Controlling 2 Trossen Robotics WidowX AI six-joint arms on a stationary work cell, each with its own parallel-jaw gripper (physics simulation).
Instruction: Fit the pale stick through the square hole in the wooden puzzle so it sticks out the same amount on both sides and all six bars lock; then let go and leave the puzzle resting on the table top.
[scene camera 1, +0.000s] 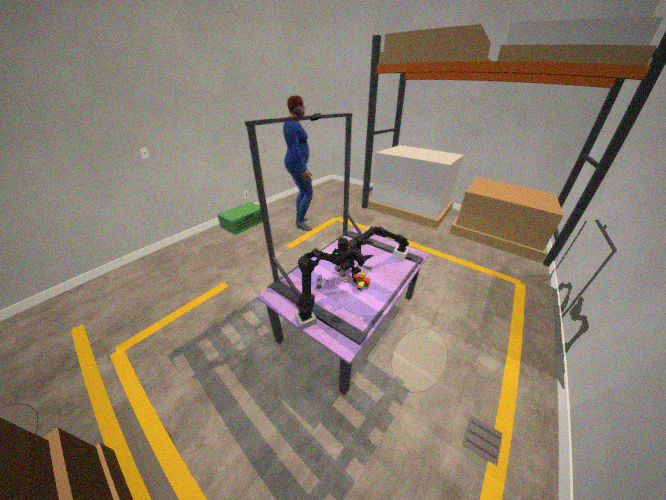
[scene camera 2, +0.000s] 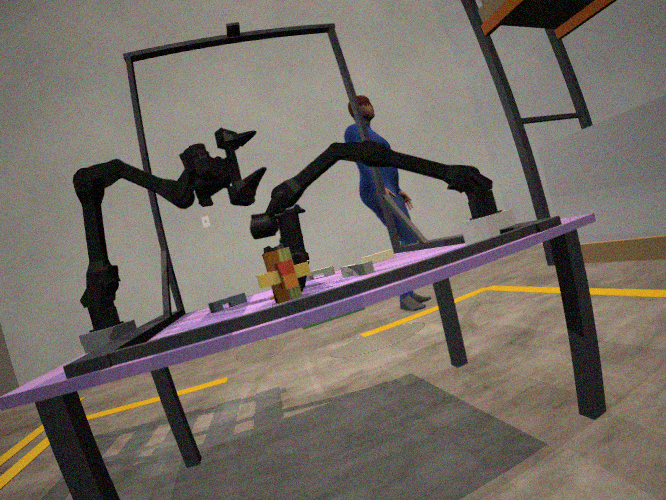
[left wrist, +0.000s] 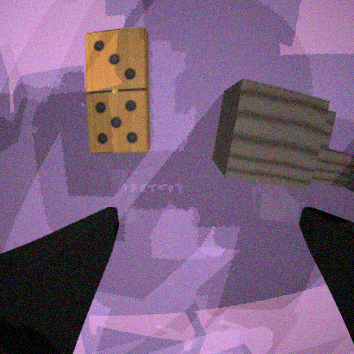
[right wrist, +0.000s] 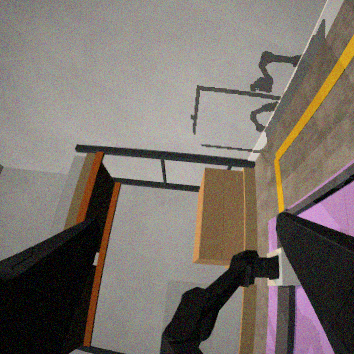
same spot on frame: (scene camera 2: 130, 57) = (scene camera 1: 254, 126)
